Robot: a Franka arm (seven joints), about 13 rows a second.
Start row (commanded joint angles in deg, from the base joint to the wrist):
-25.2 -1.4 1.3 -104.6 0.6 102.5 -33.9
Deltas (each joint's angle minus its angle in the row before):
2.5 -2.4 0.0 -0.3 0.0 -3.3 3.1
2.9 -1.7 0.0 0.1 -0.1 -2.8 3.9
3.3 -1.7 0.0 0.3 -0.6 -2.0 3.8
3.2 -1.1 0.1 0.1 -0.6 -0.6 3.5
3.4 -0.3 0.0 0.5 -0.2 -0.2 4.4
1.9 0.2 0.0 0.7 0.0 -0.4 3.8
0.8 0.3 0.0 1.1 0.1 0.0 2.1
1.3 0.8 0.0 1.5 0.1 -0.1 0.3
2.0 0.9 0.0 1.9 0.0 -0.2 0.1
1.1 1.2 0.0 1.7 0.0 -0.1 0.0
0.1 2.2 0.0 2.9 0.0 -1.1 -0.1
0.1 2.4 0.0 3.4 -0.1 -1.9 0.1
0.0 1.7 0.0 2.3 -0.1 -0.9 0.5
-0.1 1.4 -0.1 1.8 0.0 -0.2 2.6
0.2 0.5 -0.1 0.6 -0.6 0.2 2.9
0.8 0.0 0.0 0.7 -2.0 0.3 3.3
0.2 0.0 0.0 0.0 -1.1 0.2 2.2
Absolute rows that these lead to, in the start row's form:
-22.7 -3.8 1.3 -104.9 0.6 99.2 -30.8
-19.8 -5.5 1.3 -104.8 0.5 96.4 -26.9
-16.5 -7.2 1.3 -104.5 -0.1 94.4 -23.1
-13.3 -8.3 1.4 -104.4 -0.7 93.8 -19.6
-9.9 -8.6 1.4 -103.9 -0.9 93.6 -15.2
-8.0 -8.4 1.4 -103.2 -0.9 93.2 -11.4
-7.2 -8.1 1.4 -102.1 -0.8 93.2 -9.3
-5.9 -7.3 1.4 -100.6 -0.7 93.1 -9.0
-3.9 -6.4 1.4 -98.7 -0.7 92.9 -8.9
-2.8 -5.2 1.4 -97.0 -0.7 92.8 -8.9
-2.7 -3.0 1.4 -94.1 -0.7 91.7 -9.0
-2.6 -0.6 1.4 -90.7 -0.8 89.8 -8.9
-2.6 1.1 1.4 -88.4 -0.9 88.9 -8.4
-2.7 2.5 1.3 -86.6 -0.9 88.7 -5.8
-2.5 3.0 1.2 -86.0 -1.5 88.9 -2.9
-1.7 3.0 1.2 -85.3 -3.5 89.2 0.4
-1.5 3.0 1.2 -85.3 -4.6 89.4 2.6

